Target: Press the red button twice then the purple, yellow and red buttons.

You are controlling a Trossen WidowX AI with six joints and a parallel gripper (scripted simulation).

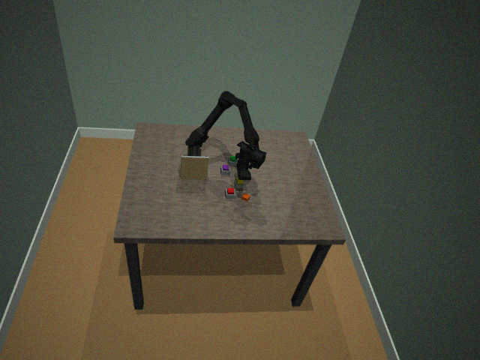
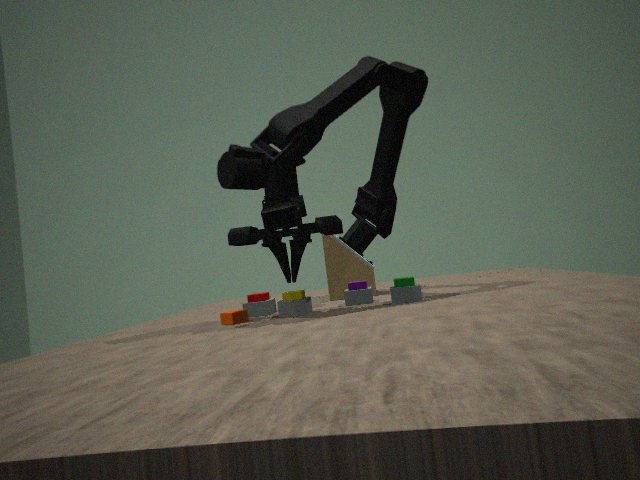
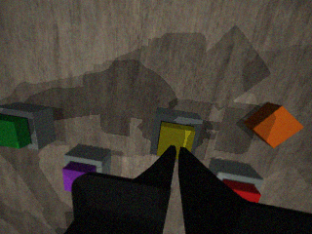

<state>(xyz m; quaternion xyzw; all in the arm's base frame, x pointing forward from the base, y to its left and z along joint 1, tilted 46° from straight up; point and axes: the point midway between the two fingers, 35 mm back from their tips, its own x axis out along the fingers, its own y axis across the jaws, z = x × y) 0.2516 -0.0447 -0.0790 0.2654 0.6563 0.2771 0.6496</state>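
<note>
The yellow button is 2 cm below my gripper tip. Also, from my gripper tip: red button: 8 cm to the right, 6 cm behind, 2 cm below; then purple button: 10 cm to the left, 7 cm behind, 2 cm below; then orange block: 10 cm to the right, 4 cm below, 2 cm ahead.
</note>
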